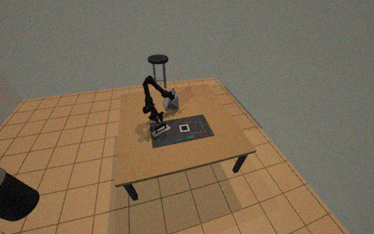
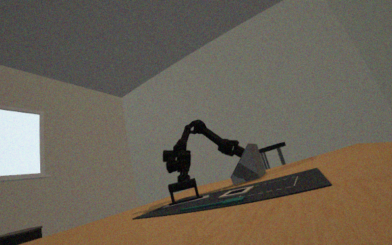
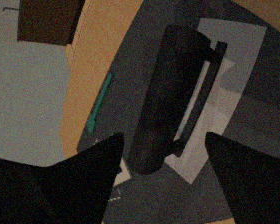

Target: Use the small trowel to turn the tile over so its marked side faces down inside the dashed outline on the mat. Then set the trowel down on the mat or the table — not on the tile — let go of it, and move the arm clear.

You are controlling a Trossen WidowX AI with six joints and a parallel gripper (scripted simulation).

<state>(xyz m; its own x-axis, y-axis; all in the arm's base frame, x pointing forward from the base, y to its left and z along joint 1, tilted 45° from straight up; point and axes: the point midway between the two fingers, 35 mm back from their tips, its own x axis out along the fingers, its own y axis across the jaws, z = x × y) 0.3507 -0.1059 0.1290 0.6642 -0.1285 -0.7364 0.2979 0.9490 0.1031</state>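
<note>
Now: gripper tip 3 cm short of the dark mat, 21 cm to the right of it and 10 cm above it. The rest, counted from my gripper tip: trowel: 16 cm ahead, 25 cm to the left, 8 cm below; tile: 2 cm ahead, 25 cm to the left, 8 cm below.
</note>
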